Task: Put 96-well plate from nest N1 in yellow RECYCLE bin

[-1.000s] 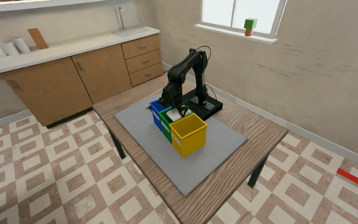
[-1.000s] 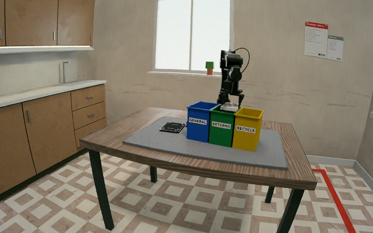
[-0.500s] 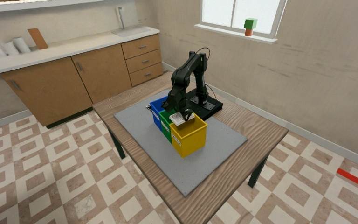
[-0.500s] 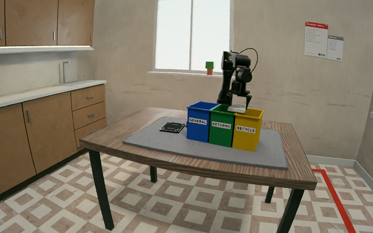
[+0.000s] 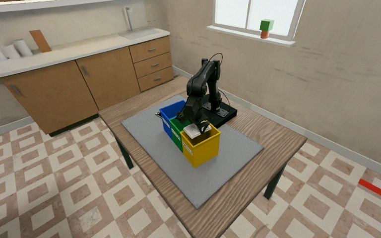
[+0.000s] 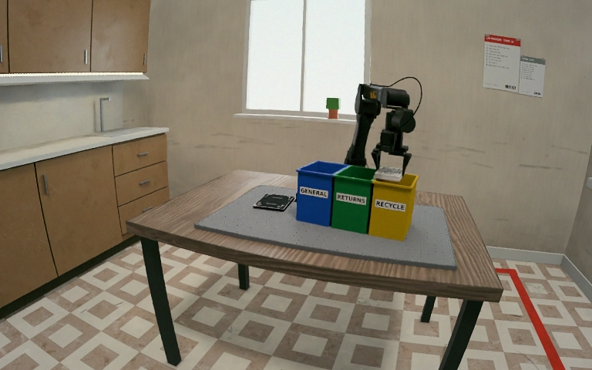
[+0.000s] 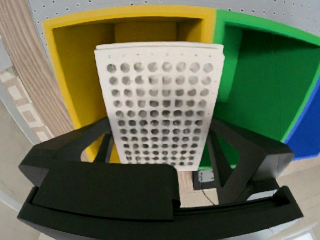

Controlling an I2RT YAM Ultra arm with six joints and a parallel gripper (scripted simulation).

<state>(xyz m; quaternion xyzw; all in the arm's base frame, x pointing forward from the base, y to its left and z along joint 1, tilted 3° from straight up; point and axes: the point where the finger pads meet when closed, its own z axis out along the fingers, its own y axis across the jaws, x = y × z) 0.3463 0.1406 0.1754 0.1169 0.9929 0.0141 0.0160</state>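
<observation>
Now: hand 1 cm short of the yellow recycle bin, 2 cm to the right of it and 11 cm above it. Also, from my hand: green returns bin (2 cm behind, 10 cm to the right, 11 cm below); then blue general bin (6 cm behind, 23 cm to the right, 11 cm below); then white 96-well plate (right at my hand).
</observation>
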